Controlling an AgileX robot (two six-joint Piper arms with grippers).
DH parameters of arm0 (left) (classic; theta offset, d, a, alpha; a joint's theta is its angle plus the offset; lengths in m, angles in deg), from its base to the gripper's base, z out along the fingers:
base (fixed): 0 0 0 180
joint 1: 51.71 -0.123 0 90
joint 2: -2.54 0 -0.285 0
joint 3: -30.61 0 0.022 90
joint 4: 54.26 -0.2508 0 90
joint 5: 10.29 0 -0.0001 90
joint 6: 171.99 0.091 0 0
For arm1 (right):
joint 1: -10.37 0.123 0 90
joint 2: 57.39 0 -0.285 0
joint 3: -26.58 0 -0.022 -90
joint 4: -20.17 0.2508 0 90
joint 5: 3.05 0 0.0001 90
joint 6: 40.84 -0.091 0 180
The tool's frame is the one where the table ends.
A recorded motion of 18 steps. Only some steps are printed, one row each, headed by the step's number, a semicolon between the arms.
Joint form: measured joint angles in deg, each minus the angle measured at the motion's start. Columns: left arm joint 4, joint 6, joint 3, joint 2, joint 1, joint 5; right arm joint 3, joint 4, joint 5, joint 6, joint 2, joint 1.
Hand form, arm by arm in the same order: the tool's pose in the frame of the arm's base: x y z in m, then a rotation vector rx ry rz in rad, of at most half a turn. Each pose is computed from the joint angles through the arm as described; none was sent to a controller.
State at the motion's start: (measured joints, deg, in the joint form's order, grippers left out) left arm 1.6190 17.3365 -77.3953 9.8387 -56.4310 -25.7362; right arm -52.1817 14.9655 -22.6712 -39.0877 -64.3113 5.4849
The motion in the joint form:
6: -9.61 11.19 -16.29 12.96 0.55 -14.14; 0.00 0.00 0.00 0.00 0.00 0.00
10: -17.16 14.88 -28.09 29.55 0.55 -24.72; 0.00 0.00 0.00 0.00 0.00 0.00
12: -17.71 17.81 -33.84 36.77 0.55 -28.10; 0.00 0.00 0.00 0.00 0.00 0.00
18: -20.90 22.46 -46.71 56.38 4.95 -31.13; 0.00 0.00 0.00 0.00 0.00 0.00
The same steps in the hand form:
6: 0.0571 -0.0285 0.2928 -0.1127 1.7167 -0.5376; 0.0528 -0.0073 0.1742 -0.0070 1.8398 -0.1692
10: 0.0943 -0.0300 0.3218 0.0707 1.9798 -0.4479; 0.0528 -0.0073 0.1742 -0.0070 1.8398 -0.1692
12: 0.1152 -0.0305 0.3370 0.1485 2.0475 -0.4378; 0.0528 -0.0073 0.1742 -0.0070 1.8398 -0.1692
18: 0.1873 -0.0387 0.3519 0.3479 2.1988 -0.4293; 0.0528 -0.0073 0.1742 -0.0070 1.8398 -0.1692

